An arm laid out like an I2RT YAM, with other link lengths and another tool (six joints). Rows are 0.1 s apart.
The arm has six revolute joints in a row. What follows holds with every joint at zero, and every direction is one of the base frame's.
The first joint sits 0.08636 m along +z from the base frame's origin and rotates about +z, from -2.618 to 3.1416 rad.
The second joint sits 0.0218 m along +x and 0.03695 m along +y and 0.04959 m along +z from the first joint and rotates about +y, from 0 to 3.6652 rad.
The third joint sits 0.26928 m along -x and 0.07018 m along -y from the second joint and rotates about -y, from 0 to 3.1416 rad.
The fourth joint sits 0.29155 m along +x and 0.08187 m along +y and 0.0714 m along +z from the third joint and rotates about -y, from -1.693 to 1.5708 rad.
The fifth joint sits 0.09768 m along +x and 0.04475 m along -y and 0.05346 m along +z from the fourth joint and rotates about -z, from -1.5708 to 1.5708 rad.
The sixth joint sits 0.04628 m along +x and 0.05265 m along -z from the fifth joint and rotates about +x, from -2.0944 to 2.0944 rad.
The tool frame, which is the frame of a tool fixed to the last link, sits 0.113 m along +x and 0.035 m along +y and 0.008 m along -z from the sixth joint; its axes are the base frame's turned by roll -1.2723, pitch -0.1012 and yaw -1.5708 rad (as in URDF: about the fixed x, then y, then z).
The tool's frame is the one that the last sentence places.
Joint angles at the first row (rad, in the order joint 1, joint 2, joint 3, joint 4, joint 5, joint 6):
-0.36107, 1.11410, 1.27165, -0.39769, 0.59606, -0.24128
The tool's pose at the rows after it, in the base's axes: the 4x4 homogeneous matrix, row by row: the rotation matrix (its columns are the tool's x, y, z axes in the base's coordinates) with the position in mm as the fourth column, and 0 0 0 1 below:
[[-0.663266 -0.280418 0.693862 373.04], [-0.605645 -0.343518 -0.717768 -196.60], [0.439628 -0.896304 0.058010 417.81], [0 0 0 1]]
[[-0.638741 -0.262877 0.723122 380.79], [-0.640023 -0.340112 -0.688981 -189.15], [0.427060 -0.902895 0.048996 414.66], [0 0 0 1]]
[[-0.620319 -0.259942 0.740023 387.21], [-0.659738 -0.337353 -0.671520 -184.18], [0.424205 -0.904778 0.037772 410.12], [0 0 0 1]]
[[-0.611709 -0.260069 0.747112 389.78], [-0.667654 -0.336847 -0.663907 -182.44], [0.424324 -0.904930 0.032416 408.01], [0 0 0 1]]
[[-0.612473 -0.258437 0.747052 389.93], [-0.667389 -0.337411 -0.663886 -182.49], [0.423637 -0.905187 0.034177 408.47], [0 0 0 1]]
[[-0.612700 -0.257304 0.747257 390.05], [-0.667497 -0.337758 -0.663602 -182.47], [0.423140 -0.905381 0.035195 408.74], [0 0 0 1]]
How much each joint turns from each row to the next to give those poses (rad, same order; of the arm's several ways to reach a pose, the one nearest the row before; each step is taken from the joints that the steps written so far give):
0.00459, 0.00075, -0.00001, -0.00801, -0.03166, 0.01144
0.00992, 0.00766, 0.00003, 0.00038, -0.03509, 0.00954
0.01028, 0.01105, -0.00002, 0.00001, -0.01566, 0.00419
0.00306, 0.00496, 0.00001, -0.00001, -0.00762, 0.00000
0.00001, 0.00001, 0.00001, 0.00190, 0.00000, 0.00001
-0.00001, -0.00001, 0.00000, 0.00114, -0.00038, -0.00001

